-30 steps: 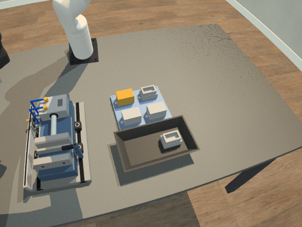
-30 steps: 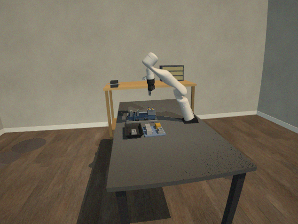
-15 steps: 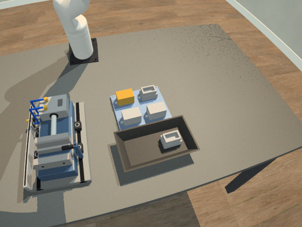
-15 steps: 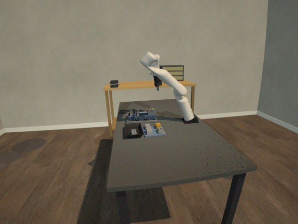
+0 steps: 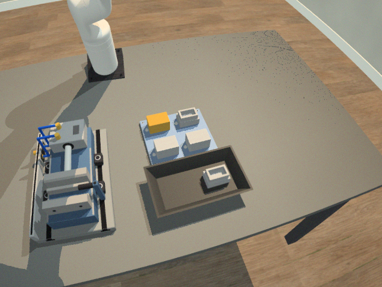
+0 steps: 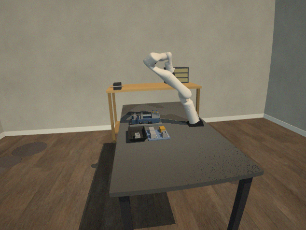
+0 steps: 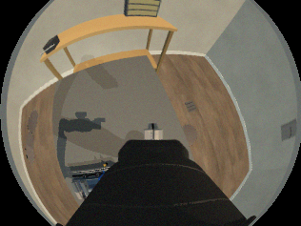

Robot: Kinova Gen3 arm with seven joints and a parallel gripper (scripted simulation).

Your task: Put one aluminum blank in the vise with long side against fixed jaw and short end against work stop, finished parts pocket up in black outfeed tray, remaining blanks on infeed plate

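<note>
The yellow brass blank is 44 cm to the left of my hand, 30 cm below it and 19 cm ahead of it. Round my hand: plain gray blank 45 cm to the left, 30 cm below, 28 cm ahead; then vise 32 cm ahead, 28 cm below, 20 cm to the left.
</note>
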